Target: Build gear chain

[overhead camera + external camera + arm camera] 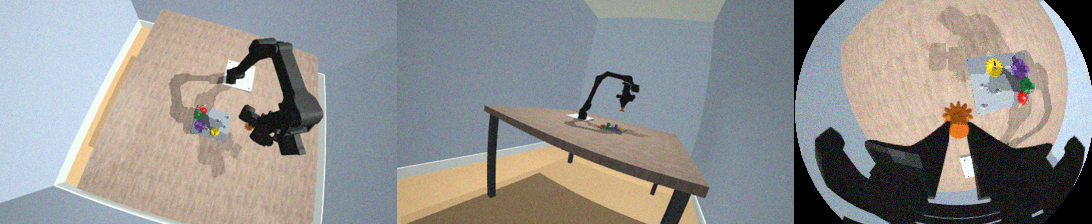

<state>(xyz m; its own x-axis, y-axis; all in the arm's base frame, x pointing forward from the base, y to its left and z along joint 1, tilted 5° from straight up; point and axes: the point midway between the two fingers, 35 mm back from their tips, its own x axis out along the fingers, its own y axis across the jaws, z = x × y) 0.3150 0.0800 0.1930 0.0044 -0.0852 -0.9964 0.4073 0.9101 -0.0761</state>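
Right now my gripper tip is 4 cm short of the yellow gear, 13 cm to the left of it and 15 cm above it. The rest, counted from my gripper tip: red gear 8 cm behind, 21 cm to the right, 15 cm below; purple gear 1 cm ahead, 22 cm to the right, 14 cm below; orange gear 1 cm below.
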